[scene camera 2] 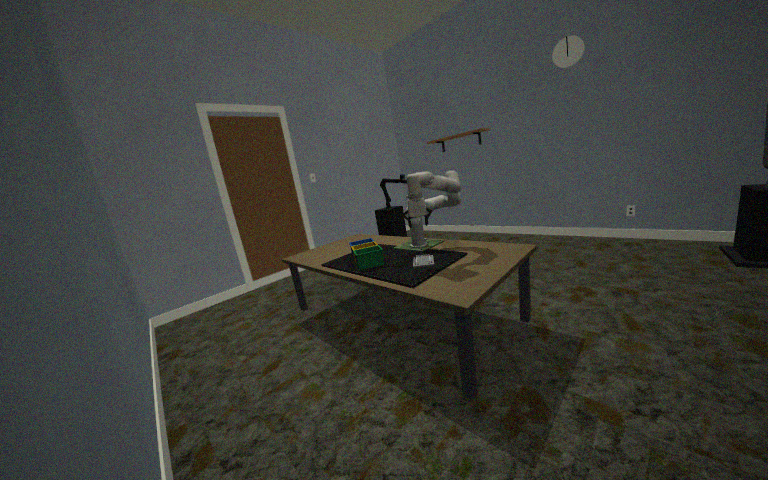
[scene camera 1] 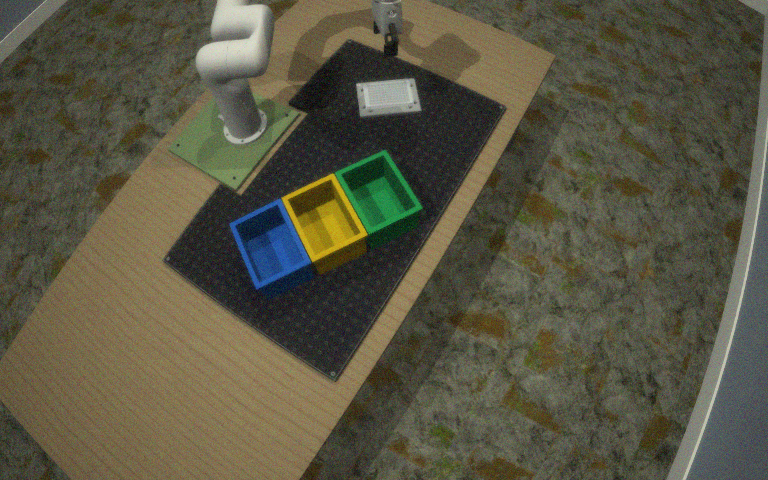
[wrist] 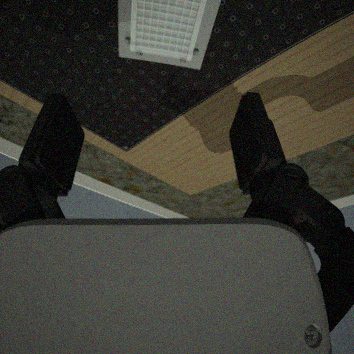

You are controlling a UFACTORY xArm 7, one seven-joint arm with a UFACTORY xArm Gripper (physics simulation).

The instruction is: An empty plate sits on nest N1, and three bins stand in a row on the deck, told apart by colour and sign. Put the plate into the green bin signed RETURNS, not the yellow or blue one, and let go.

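Seen in the pictures: gripper, between the fingertips: (scene camera 2: pixel 418 226) (scene camera 1: pixel 385 44) (wrist: pixel 154 111); arm's base, origin of its link: (scene camera 2: pixel 418 245) (scene camera 1: pixel 245 127).
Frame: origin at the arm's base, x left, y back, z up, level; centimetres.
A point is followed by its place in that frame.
The white plate (scene camera 1: pixel 389 93) {x 24.6, y -31.5, z 2.6 cm} (scene camera 2: pixel 423 260) {x 27.1, y -34.8, z 2.8 cm} (wrist: pixel 167 25) {x 26.1, y -33.1, z 2.0 cm} sits on the light grey nest (scene camera 1: pixel 415 106) (wrist: pixel 208 25) on the dark mat. My gripper (scene camera 1: pixel 384 41) {x 24.1, y -30.8, z 22.0 cm} (scene camera 2: pixel 417 218) {x 24.1, y -30.8, z 22.0 cm} (wrist: pixel 154 111) {x 24.1, y -30.8, z 22.0 cm} is open with nothing between its fingers. It hangs above the deck, apart from the plate, which shows ahead of the fingertips at the top of the wrist view. The green bin (scene camera 1: pixel 382 198) {x -4.1, y -44.0, z 0.8 cm} (scene camera 2: pixel 369 258) {x -2.6, y -48.5, z 6.3 cm} stands at the end of the row nearest the nest, touching the yellow bin (scene camera 1: pixel 327 221) {x -15.1, y -35.3, z 0.8 cm}. The blue bin (scene camera 1: pixel 269 246) {x -26.8, y -26.1, z 0.8 cm} is at the other end. The signs cannot be read. The bins look empty.
The black mat (scene camera 1: pixel 453 130) {x 22.5, y -51.1, z 0.3 cm} (scene camera 2: pixel 413 277) {x 32.1, y -52.6, z 0.2 cm} lies on the wooden table (scene camera 1: pixel 141 316) {x -57.7, y -4.6, z -1.1 cm} (scene camera 2: pixel 453 294) {x 58.4, y -60.2, z -1.1 cm}. The white arm base (scene camera 1: pixel 243 121) {x -2.8, y -3.7, z 8.0 cm} stands on a green mounting plate (scene camera 1: pixel 192 141) {x -10.3, y 12.4, z -0.1 cm} beside the mat. A dark stand (scene camera 2: pixel 390 220) is behind the table.
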